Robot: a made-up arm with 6 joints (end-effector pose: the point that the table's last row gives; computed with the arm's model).
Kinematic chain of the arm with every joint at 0, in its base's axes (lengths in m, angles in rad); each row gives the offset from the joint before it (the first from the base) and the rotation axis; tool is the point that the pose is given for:
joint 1: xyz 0 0 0.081 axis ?
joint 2: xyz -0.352 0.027 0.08 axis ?
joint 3: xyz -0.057 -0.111 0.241 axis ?
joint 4: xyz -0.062 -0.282 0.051 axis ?
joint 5: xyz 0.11 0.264 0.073 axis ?
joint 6: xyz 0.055 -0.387 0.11 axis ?
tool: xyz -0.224 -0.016 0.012
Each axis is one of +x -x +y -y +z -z.
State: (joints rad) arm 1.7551 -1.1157 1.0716 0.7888 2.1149 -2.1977
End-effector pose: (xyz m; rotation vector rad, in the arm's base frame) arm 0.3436 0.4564 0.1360 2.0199 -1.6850 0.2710
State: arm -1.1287 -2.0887 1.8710 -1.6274 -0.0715 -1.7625
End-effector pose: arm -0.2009 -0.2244 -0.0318 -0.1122 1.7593 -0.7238
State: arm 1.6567 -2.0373 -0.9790 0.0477 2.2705 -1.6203
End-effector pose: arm -0.1670 0.3273 -0.2567 1.3392 -0.7574 -1.7030
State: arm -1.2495 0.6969 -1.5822 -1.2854 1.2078 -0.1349
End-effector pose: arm 0.1245 -1.0310 0.0651 1.5203 -1.5098 0.4655
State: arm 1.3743 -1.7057 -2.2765 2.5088 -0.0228 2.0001
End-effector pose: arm -0.3192 0.2068 0.2912 0.7375 -0.2906 -0.5874
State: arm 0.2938 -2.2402 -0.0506 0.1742 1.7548 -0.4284
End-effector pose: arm -0.3659 -0.0863 -0.3838 2.0176 1.1423 0.4448
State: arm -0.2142 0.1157 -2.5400 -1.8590 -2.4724 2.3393
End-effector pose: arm -0.7263 0.5886 0.7605 -1.7587 1.0222 -1.6580
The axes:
joint 1: -z
joint 2: -y
joint 3: +z
joint 4: -x
joint 5: +z
joint 6: +y

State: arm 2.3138 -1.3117 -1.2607 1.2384 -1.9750 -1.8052
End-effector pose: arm 0.4693 0.2222 0.5047 -1.2377 1.6673 0.7257
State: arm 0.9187 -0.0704 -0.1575 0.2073 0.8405 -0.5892
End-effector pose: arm -0.5057 -0.1496 0.5316 -0.1325 -0.3675 -0.1984
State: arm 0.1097 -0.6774 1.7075 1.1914 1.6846 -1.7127
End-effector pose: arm -0.3129 0.4127 0.0621 -1.7070 -0.0455 -2.5224
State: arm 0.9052 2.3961 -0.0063 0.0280 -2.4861 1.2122
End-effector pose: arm -0.2023 0.6416 -0.4977 1.9596 -1.5036 0.2113
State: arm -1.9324 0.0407 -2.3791 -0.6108 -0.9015 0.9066
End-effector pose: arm -0.2379 -0.6324 0.7888 1.2224 0.9160 -0.9244
